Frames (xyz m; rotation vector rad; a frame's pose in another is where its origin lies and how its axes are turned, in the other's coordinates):
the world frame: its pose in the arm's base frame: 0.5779 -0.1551 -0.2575 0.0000 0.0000 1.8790
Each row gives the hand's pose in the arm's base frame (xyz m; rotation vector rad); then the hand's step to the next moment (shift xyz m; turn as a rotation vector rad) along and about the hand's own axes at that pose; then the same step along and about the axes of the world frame.
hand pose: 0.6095 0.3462 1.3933 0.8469 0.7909 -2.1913
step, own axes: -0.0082 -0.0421 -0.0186 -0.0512 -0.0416 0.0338
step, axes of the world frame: 0.0458 0.0064 0.0071 0.0219 0.0063 0.0705
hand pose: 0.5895 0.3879 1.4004 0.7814 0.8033 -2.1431
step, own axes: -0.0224 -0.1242 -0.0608 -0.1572 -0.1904 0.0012
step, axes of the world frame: 0.1367 0.0261 0.0156 0.1777 0.0049 0.1714
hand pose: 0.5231 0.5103 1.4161 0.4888 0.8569 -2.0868
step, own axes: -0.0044 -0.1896 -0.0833 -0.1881 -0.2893 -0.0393
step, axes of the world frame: 0.1832 0.0943 0.0215 0.2807 0.0339 0.2017
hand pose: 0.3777 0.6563 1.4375 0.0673 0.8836 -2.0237
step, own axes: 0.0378 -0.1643 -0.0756 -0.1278 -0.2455 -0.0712
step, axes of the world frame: 0.1222 0.1368 0.0220 0.2474 0.0567 0.1314
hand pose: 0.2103 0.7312 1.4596 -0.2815 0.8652 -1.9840
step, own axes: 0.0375 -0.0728 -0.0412 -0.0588 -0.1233 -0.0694
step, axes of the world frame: 0.0386 0.0820 0.0138 0.1409 0.0443 0.0408
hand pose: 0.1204 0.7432 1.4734 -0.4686 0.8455 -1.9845
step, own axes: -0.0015 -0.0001 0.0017 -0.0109 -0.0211 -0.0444
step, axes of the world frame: 0.0001 -0.0019 0.0013 0.0424 0.0222 -0.0156
